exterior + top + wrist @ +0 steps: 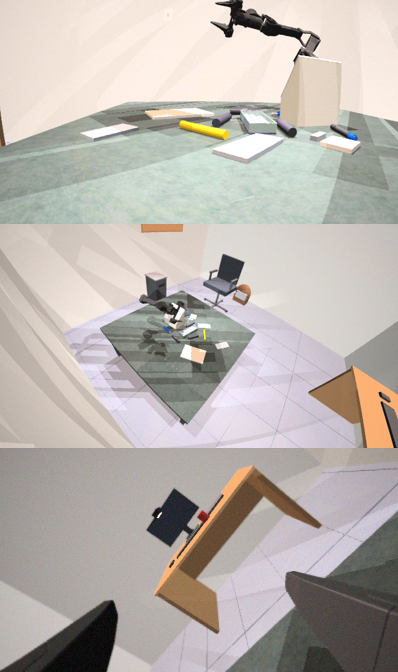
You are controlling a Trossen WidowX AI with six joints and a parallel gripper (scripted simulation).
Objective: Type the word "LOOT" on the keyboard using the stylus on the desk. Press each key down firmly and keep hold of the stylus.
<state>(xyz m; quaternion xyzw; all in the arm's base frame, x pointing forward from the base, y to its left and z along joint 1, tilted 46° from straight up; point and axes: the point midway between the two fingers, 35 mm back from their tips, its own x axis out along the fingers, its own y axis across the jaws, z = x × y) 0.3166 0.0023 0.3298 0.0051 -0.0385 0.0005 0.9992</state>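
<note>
My gripper tip is now 390 mm above the keyboard, 240 mm to the right of it and 70 mm past it. From my gripper tip the other things lie so: thin white tip (400 mm below, 220 mm behind, 90 mm to the left); then yellow cylinder (400 mm below, 300 mm to the left, 90 mm ahead); then blue stylus (400 mm below, 250 mm behind, 100 mm to the left).
</note>
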